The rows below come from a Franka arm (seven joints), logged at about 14 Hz.
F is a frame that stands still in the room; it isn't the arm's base.
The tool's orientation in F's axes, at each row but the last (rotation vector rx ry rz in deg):
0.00, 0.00, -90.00
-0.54, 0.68, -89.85
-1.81, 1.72, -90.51
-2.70, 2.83, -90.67
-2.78, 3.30, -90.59
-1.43, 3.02, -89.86
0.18, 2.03, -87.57
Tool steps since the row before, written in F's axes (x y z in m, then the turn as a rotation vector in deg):
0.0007, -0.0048, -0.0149, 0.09, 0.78, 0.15
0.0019, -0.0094, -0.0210, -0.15, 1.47, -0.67
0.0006, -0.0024, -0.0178, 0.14, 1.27, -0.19
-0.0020, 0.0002, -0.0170, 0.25, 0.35, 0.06
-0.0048, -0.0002, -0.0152, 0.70, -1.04, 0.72
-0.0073, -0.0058, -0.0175, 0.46, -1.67, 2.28
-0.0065, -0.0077, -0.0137, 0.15, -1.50, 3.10
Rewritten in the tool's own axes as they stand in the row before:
0.0048, 0.0007, -0.0149, -0.78, 0.09, 0.15
0.0094, 0.0022, -0.0210, -1.47, -0.14, -0.67
0.0024, 0.0013, -0.0178, -1.27, 0.14, -0.18
-0.0002, -0.0010, -0.0171, -0.35, 0.24, 0.07
0.0003, -0.0038, -0.0155, 1.03, 0.66, 0.77
0.0061, -0.0064, -0.0177, 1.63, 0.34, 2.33
0.0078, -0.0065, -0.0136, 1.43, 0.02, 3.14

